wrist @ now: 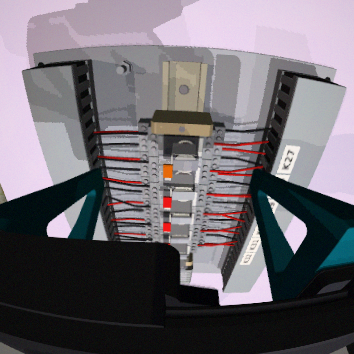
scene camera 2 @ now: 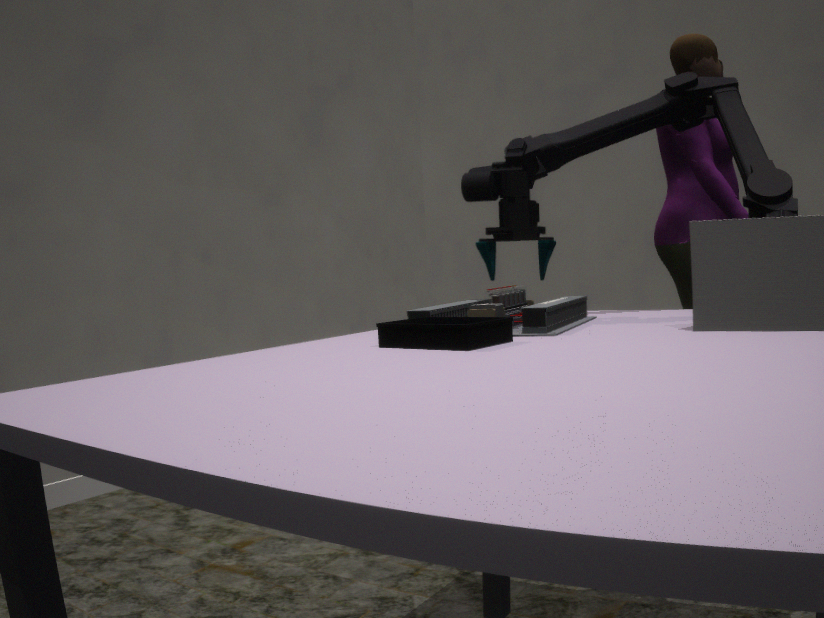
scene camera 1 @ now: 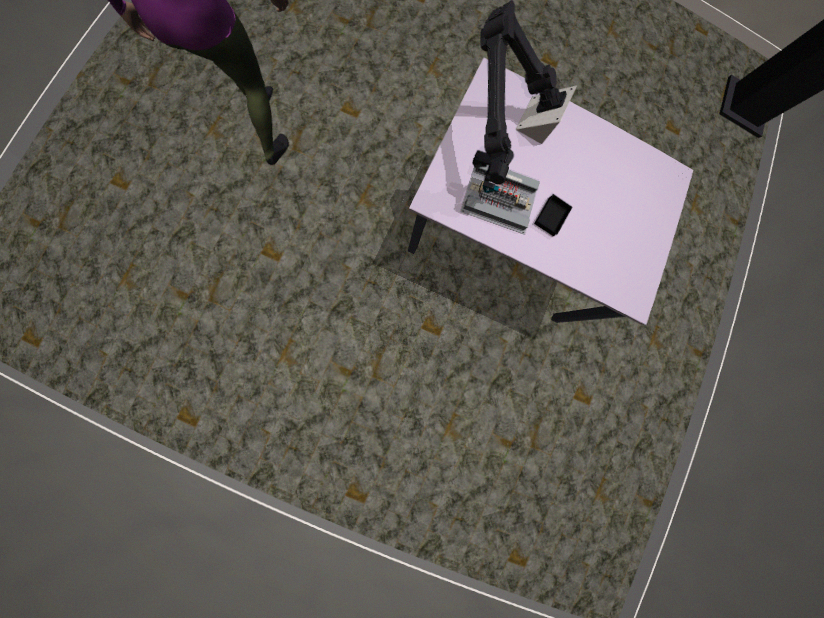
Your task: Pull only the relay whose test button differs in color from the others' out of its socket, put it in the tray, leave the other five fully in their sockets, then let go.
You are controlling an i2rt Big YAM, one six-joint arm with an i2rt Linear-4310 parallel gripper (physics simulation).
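Places are measured from the arm's base along level axes (x ahead, y left, z up), in metres.
Pixels of known places: gripper, fingertip midpoint: [wrist: 176, 176] [scene camera 2: 517, 280] [scene camera 1: 488, 182]; arm's base, origin of the base link: [scene camera 2: 780, 261] [scene camera 1: 551, 103].
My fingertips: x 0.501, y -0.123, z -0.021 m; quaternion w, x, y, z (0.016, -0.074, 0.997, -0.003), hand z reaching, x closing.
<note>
For each thing: its middle in the pictures, then the offset to it from my fingertips.
- panel, body centre: [wrist: 177, 202] [scene camera 1: 500, 196] 0.074 m down, 0.012 m back, 0.088 m left
- relay's test button, body centre: [wrist: 167, 170] 0.010 m down, 0.006 m ahead, 0.004 m left
- tan end stop, body centre: [wrist: 181, 121] 0.054 m down, 0.000 m ahead, 0.016 m right
- black tray, body centre: [scene camera 2: 445, 332] [wrist: 169, 303] [scene camera 1: 553, 215] 0.062 m down, 0.037 m back, 0.349 m left
The relays sit in one row on the panel [scene camera 1: 503, 220] [wrist: 145, 95]. In the wrist view, one relay's test button [wrist: 168, 172] is orange. Two relays nearer the camera have red buttons, the first [wrist: 167, 202] and the second [wrist: 167, 227]. The button of the relay beside the tan end stop [wrist: 181, 123] does not show; the nearest relays are partly hidden by the gripper body. My gripper [scene camera 2: 517, 279] [wrist: 176, 176] is wide open and empty, above the row, with its teal fingers on either side. The black tray [scene camera 1: 553, 215] [scene camera 2: 445, 335] stands beside the panel; no relay shows in it.
Grey wire ducts, one on the left [wrist: 57, 115] and one on the right [wrist: 310, 120] with labels, flank the row. Red and black wires run from them to the sockets. A pale slanted plate [scene camera 1: 536, 123] stands near the arm base. A person [scene camera 1: 248, 73] [scene camera 2: 692, 159] stands beyond the table.
</note>
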